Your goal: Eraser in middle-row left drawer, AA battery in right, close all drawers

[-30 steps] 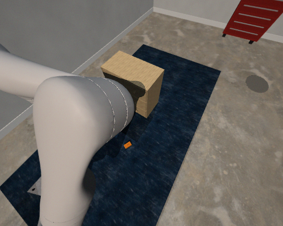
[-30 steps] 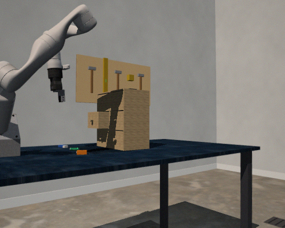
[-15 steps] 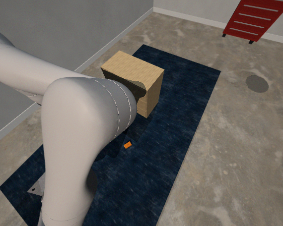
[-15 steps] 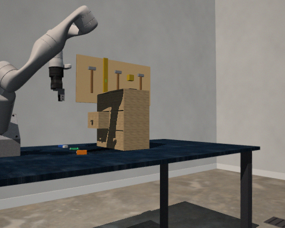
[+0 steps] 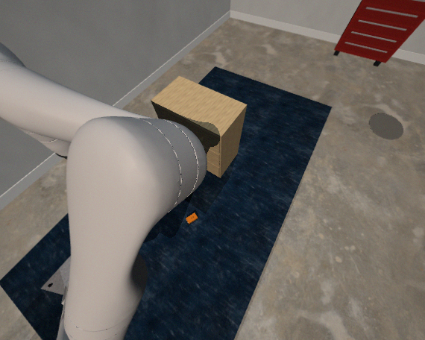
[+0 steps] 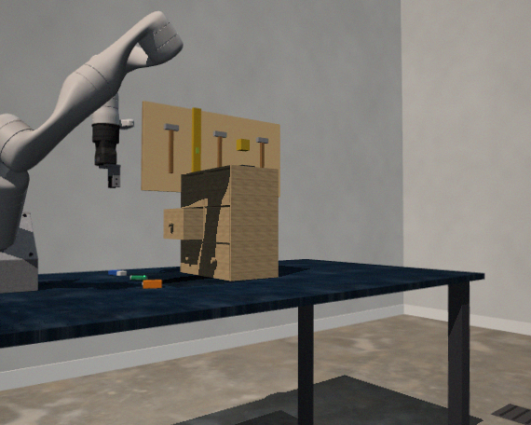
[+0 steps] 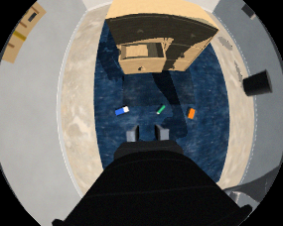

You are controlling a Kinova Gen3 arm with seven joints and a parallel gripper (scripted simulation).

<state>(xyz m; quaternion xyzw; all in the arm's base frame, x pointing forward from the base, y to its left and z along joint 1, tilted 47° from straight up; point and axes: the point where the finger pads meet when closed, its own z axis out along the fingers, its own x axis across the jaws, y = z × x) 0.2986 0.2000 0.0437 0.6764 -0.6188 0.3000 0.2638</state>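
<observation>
My gripper is now 280 mm above the white eraser, 110 mm to the right of it and 50 mm short of it. From my hand the other things lie so: green AA battery (280 mm below, 70 mm to the right, 50 mm ahead); orange block (280 mm below, 230 mm to the right, 20 mm ahead).
</observation>
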